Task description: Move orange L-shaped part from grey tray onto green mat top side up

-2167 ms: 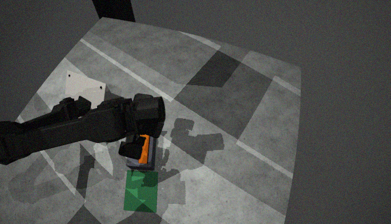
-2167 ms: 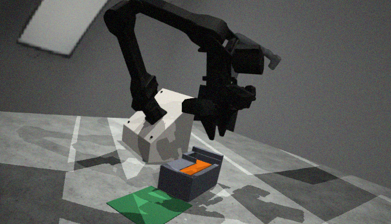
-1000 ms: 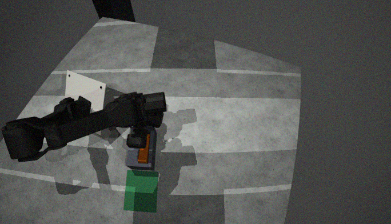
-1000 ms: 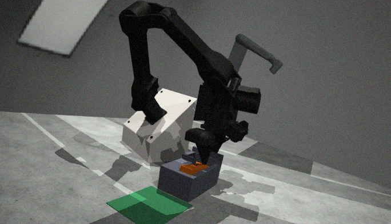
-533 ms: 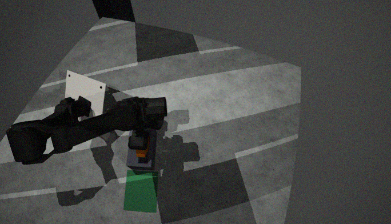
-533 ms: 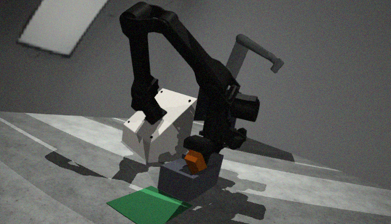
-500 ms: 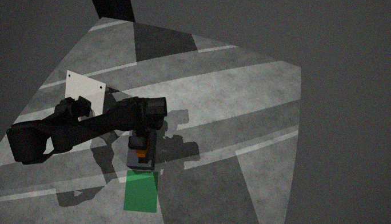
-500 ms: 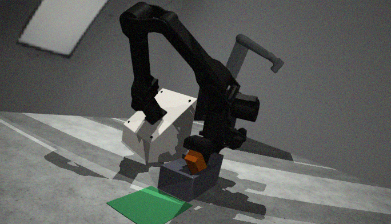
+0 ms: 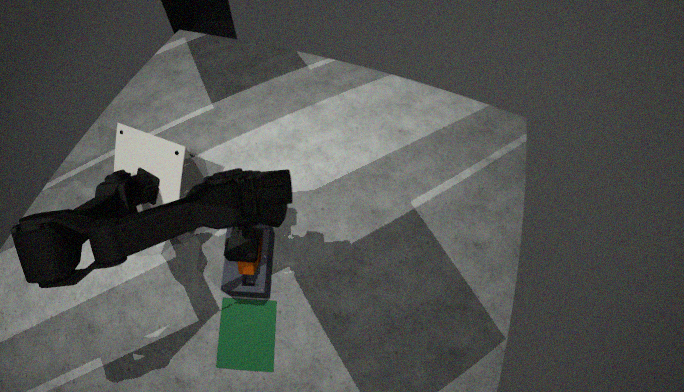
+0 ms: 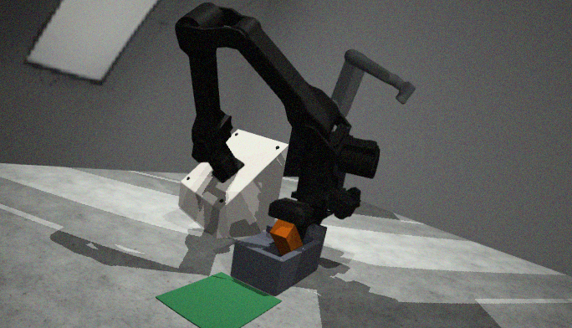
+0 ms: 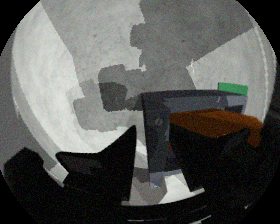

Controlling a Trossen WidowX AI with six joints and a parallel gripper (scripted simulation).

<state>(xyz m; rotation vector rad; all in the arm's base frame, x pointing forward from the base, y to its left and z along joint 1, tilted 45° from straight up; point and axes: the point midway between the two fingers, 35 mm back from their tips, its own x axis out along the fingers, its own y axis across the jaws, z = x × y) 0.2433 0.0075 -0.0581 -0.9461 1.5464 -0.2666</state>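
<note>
Right now my gripper tip is 1 cm short of the orange L-shaped part, 5 cm to the left of it and 1 cm below it. From my gripper tip the other things lie so: green mat (9 cm ahead, 21 cm to the right, 5 cm below).
</note>
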